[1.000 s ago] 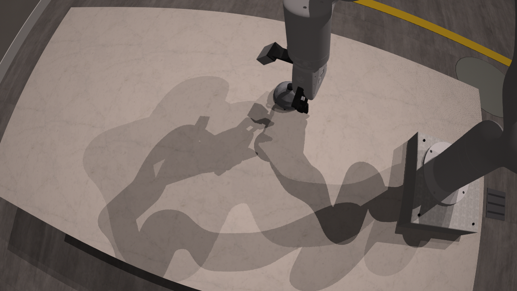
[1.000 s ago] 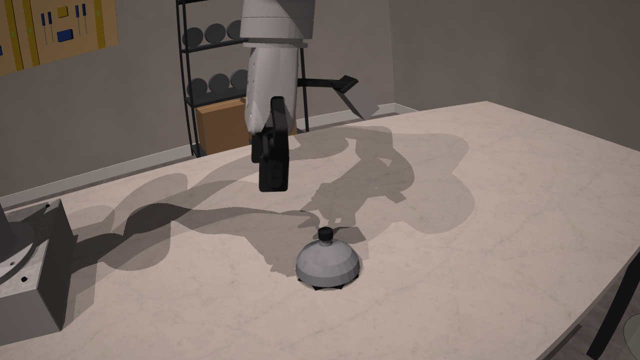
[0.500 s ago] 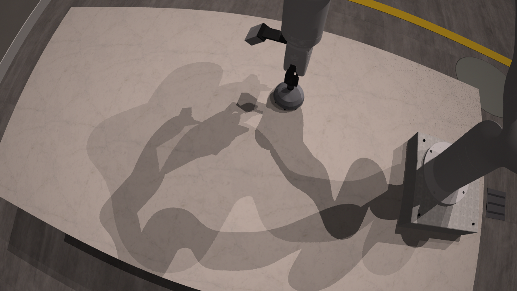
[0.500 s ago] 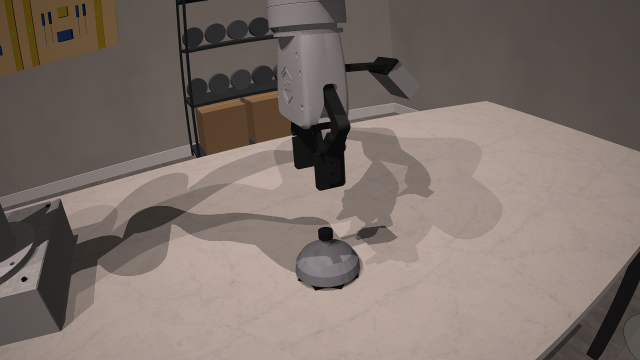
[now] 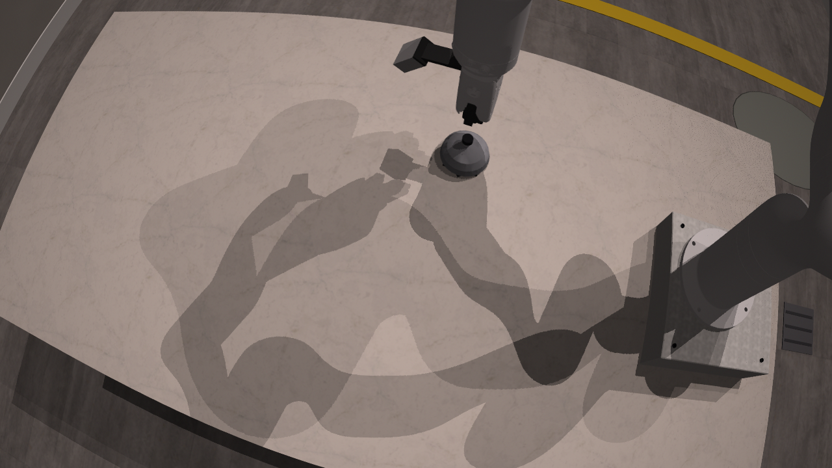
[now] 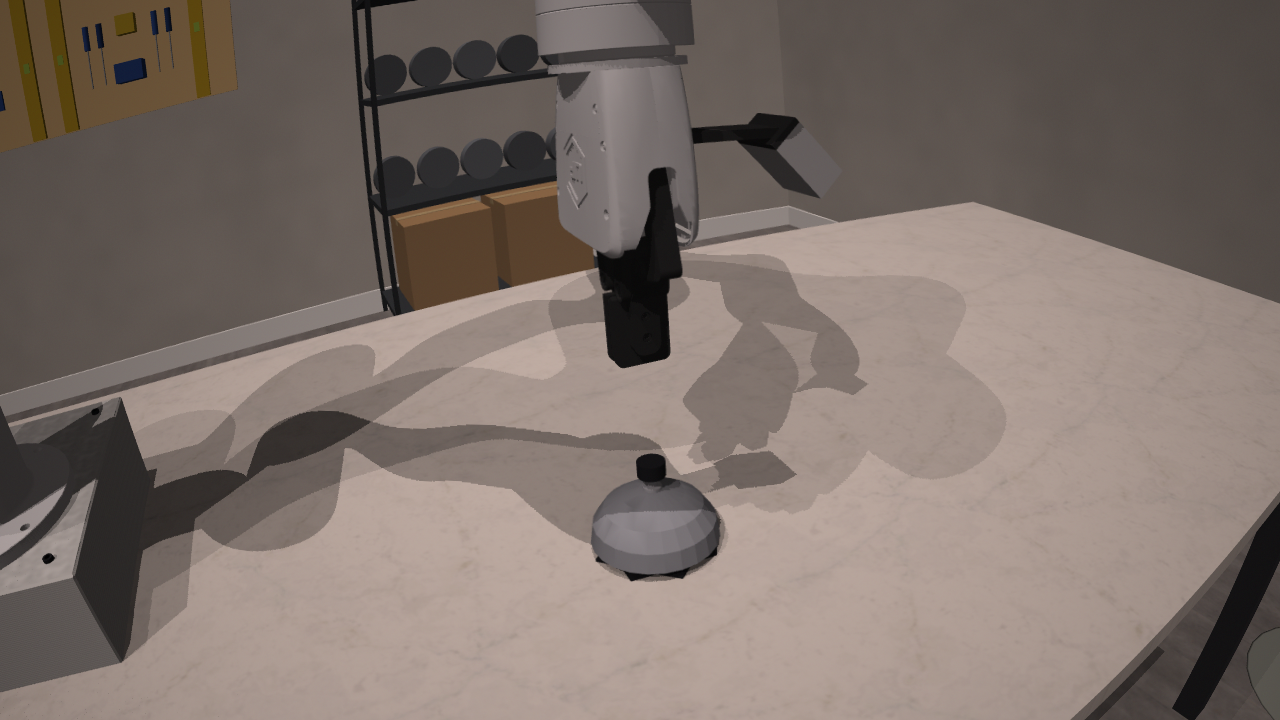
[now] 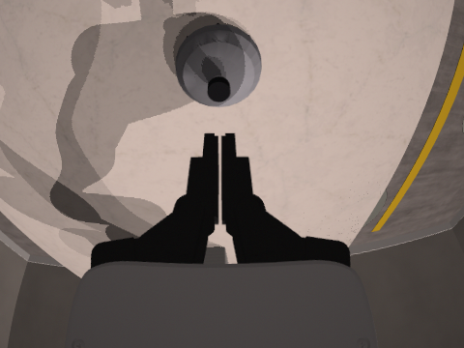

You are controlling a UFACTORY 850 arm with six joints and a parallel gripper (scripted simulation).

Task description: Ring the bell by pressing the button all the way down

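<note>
My hand is 10 cm above the black button. From my hand the other things lie so: grey dome bell (11 cm below).
</note>
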